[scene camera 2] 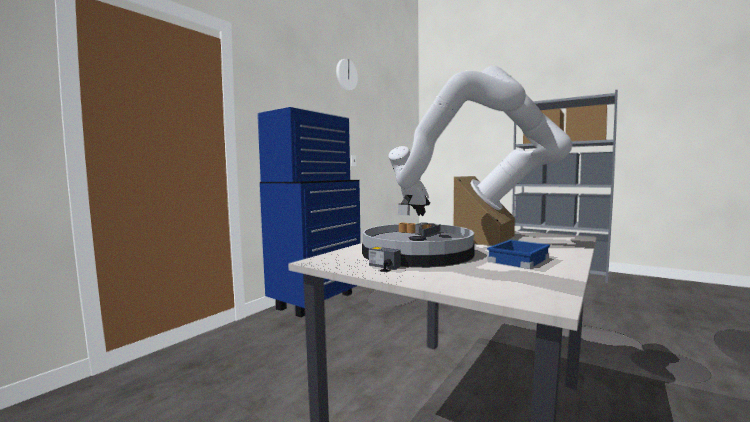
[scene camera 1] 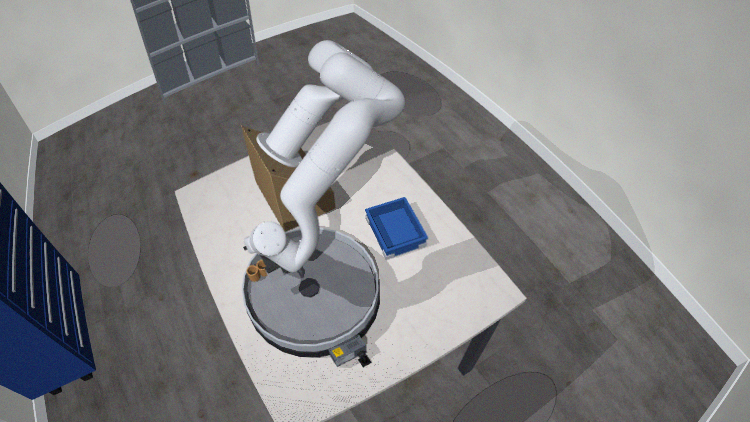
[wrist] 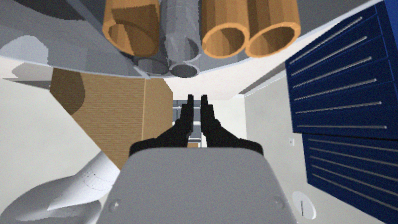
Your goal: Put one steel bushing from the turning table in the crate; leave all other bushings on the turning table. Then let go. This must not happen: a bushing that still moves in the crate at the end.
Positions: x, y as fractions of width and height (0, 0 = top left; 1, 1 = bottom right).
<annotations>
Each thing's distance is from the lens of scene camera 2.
blue crate (scene camera 2: 0.68, 0.60): 1.22 m
</annotations>
